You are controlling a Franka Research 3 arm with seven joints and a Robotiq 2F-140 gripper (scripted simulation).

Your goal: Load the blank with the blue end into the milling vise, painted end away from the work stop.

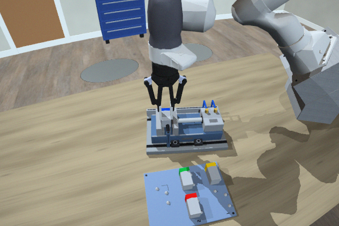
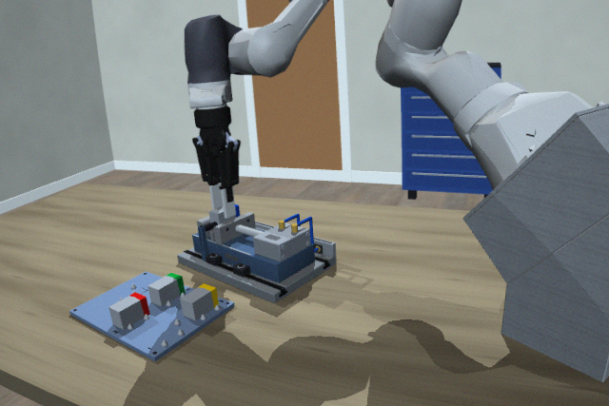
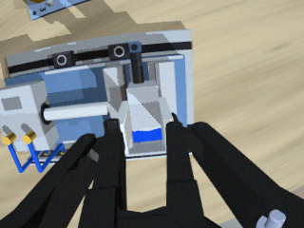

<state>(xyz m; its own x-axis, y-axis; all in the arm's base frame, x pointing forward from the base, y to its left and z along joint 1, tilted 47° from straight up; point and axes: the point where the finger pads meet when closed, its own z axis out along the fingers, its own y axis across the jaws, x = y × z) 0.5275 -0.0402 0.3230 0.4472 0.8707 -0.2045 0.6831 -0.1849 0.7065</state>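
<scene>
Right now the blue-ended blank is 4 cm below my hand. Also, from my hand: hosed jaw block 14 cm behind, 9 cm to the left, 6 cm below; fixed jaw 6 cm below, 2 cm ahead, 1 cm to the right; work stop rod 4 cm to the left, 4 cm below, 2 cm ahead.
</scene>
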